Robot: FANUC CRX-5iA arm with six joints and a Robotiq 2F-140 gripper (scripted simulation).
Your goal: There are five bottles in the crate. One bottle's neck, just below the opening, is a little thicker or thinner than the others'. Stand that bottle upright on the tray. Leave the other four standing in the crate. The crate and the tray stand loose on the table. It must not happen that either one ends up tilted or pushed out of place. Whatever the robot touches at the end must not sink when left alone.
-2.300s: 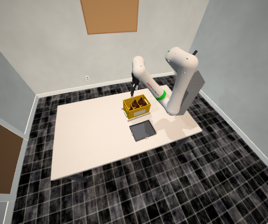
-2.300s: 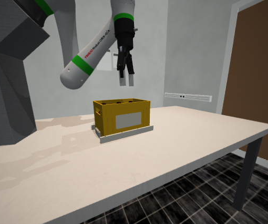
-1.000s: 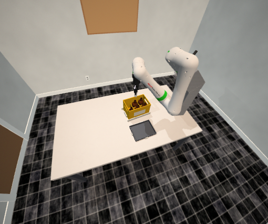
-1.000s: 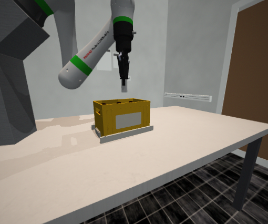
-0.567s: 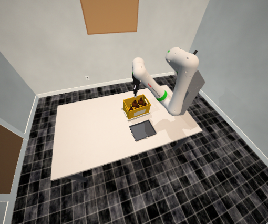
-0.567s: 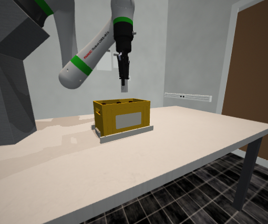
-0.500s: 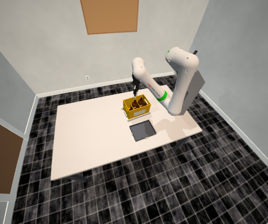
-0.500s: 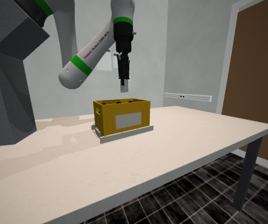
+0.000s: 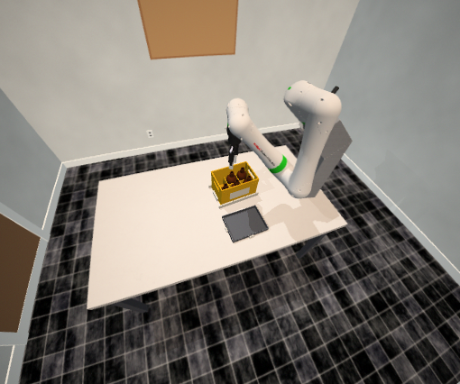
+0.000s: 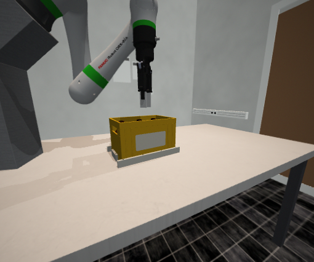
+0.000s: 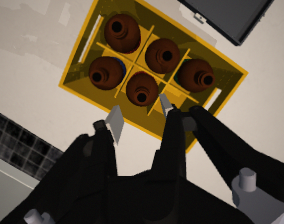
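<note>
Now: hand 17 cm above the crate, 4 cm to the right of it and 1 cm short of it. The rest, counted from my hand: brown bottle (17 cm below, 8 cm to the left, 2 cm ahead); dark grey tray (30 cm to the left, 24 cm below, 12 cm ahead).
</note>
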